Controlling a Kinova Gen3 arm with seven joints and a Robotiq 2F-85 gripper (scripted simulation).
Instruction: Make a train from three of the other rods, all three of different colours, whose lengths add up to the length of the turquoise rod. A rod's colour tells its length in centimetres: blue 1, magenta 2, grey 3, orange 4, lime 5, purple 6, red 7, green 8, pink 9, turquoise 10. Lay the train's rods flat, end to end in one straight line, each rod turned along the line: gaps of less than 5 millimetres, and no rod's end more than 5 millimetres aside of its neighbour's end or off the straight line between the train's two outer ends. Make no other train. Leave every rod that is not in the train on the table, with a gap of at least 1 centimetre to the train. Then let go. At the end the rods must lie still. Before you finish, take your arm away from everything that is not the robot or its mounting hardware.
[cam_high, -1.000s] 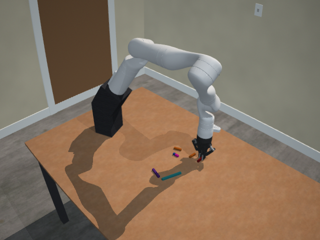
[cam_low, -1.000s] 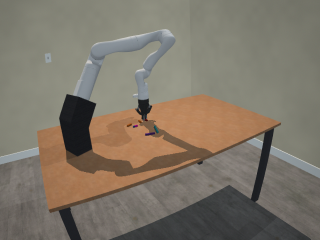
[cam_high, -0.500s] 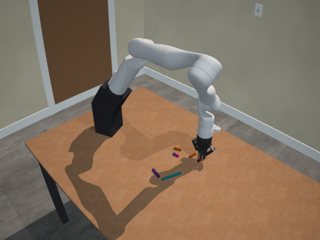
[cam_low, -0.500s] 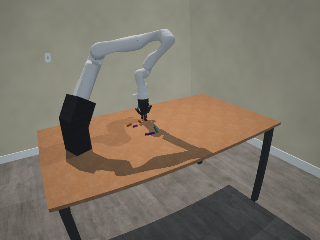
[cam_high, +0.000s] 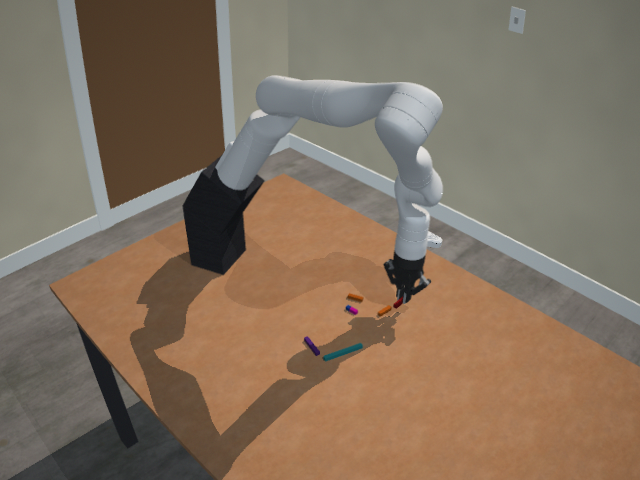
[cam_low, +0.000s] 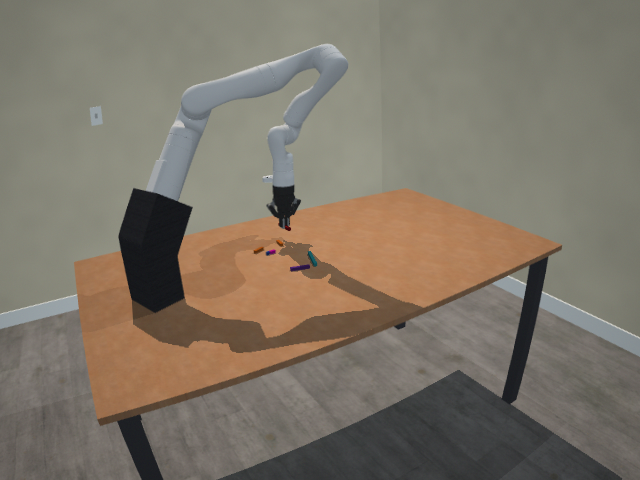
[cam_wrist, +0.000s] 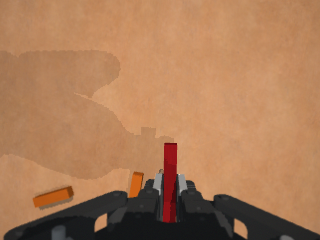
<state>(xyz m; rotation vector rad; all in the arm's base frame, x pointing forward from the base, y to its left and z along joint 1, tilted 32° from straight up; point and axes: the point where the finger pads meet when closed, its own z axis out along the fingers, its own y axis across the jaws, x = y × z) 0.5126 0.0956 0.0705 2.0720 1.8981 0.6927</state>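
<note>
Now: the magenta rod 10 cm behind my hand, 7 cm to the right of it and 6 cm below it. From my hand the other things lie so: turquoise rod: 3 cm behind, 20 cm to the right, 6 cm below; red rod: 1 cm below; blue rod: 12 cm behind, 7 cm to the right, 6 cm below.
</note>
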